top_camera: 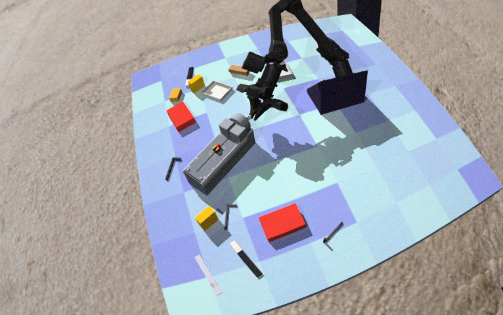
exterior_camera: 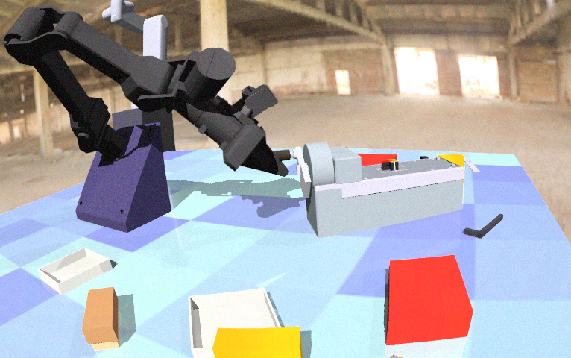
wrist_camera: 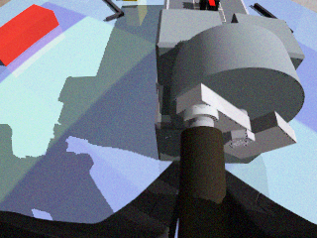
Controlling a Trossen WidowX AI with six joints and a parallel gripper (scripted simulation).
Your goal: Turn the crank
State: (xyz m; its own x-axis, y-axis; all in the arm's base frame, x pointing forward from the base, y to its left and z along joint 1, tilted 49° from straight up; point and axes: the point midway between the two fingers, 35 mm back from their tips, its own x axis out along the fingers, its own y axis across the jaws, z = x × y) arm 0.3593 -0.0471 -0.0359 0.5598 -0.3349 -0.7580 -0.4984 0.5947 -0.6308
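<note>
Right now the dark crank handle is 3 cm above my gripper tip, 2 cm behind it and 1 cm to the right of it. Also, from my gripper tip: red pointer 14 cm ahead, 6 cm to the left; tan block 36 cm to the right, 7 cm below, 7 cm behind.
</note>
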